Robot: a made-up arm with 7 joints. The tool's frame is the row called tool. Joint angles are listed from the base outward.
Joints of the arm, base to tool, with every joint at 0 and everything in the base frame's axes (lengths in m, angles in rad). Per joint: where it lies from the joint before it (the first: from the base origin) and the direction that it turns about. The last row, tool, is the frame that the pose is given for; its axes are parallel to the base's.
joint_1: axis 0 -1 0 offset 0 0.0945 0
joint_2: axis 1 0 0 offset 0 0.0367 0
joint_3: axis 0 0 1 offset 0 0 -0.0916
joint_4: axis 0 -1 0 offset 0 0 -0.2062
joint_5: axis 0 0 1 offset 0 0 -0.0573
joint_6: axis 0 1 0 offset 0 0 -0.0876
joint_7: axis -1 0 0 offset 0 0 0
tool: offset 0 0 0
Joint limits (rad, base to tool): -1.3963..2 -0.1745..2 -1.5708..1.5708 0..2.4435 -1.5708..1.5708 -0.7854..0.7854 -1.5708..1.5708
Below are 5 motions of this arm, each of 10 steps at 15 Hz.
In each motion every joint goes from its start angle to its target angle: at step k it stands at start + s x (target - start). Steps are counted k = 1, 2, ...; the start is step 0. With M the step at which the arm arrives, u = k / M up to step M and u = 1 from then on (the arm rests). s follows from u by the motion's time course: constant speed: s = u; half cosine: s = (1 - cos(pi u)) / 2; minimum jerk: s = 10 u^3 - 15 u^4 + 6 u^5.
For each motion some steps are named. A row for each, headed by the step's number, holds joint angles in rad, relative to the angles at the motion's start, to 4 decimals.
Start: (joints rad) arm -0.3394 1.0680 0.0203 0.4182 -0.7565 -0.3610 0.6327
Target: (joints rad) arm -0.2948 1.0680 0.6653 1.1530 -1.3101 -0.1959 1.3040
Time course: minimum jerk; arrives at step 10
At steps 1, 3, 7, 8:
1: 0.0004 0.0000 0.0055 0.0063 -0.0047 0.0014 0.0057
3: 0.0073 0.0000 0.1052 0.1198 -0.0903 0.0269 0.1095
7: 0.0373 0.0000 0.5398 0.6150 -0.4633 0.1382 0.5618
8: 0.0420 0.0000 0.6076 0.6922 -0.5215 0.1555 0.6324

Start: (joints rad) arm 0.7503 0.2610 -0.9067 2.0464 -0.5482 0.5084 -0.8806
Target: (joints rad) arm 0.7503 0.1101 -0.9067 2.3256 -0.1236 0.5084 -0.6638
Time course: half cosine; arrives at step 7
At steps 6, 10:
6: 0.0000 -0.1434 0.0000 0.2654 0.4036 0.0000 0.2061
10: 0.0000 -0.1509 0.0000 0.2792 0.4246 0.0000 0.2168

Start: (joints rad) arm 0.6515 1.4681 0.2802 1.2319 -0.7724 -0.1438 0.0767
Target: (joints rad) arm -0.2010 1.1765 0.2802 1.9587 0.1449 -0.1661 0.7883
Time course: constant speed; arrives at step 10
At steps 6, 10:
6: -0.5115 -0.1750 0.0000 0.4361 0.5504 -0.0134 0.4270
10: -0.8525 -0.2916 0.0000 0.7268 0.9173 -0.0223 0.7116

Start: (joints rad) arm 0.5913 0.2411 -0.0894 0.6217 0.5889 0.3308 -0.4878
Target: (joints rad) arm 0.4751 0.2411 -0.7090 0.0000 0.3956 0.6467 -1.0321
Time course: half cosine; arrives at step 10
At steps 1, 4, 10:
1: -0.0028 0.0000 -0.0152 -0.0152 -0.0047 0.0077 -0.0133
4: -0.0401 0.0000 -0.2141 -0.2148 -0.0668 0.1091 -0.1881
10: -0.1162 0.0000 -0.6196 -0.6217 -0.1933 0.3159 -0.5443

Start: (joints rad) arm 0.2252 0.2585 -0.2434 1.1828 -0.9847 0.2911 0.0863
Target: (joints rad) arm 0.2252 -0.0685 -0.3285 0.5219 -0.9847 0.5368 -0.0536
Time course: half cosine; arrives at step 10
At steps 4, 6, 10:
4: 0.0000 -0.1130 -0.0294 -0.2283 0.0000 0.0849 -0.0483
6: 0.0000 -0.2140 -0.0557 -0.4326 0.0000 0.1608 -0.0916
10: 0.0000 -0.3270 -0.0851 -0.6609 0.0000 0.2457 -0.1399

